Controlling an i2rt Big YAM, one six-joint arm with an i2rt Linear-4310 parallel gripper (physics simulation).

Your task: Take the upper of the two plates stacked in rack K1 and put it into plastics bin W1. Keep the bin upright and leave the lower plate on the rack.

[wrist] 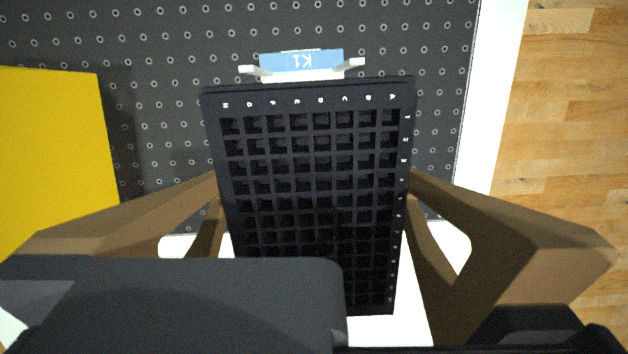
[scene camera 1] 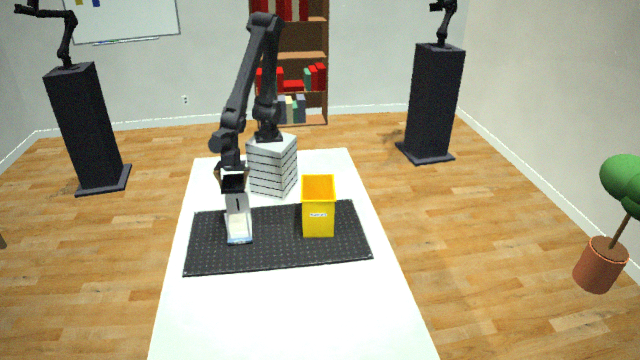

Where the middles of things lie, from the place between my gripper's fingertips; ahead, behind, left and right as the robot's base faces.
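Positions relative to my hand: the black well plate [wrist: 320,168], 20 mm behind and 10 mm above; the yellow bin W1 [scene camera 1: 318,196], 30 mm ahead, 320 mm to the left and 120 mm below. Going by their middles, the black well plate is the nearest to my hand of the things named here.
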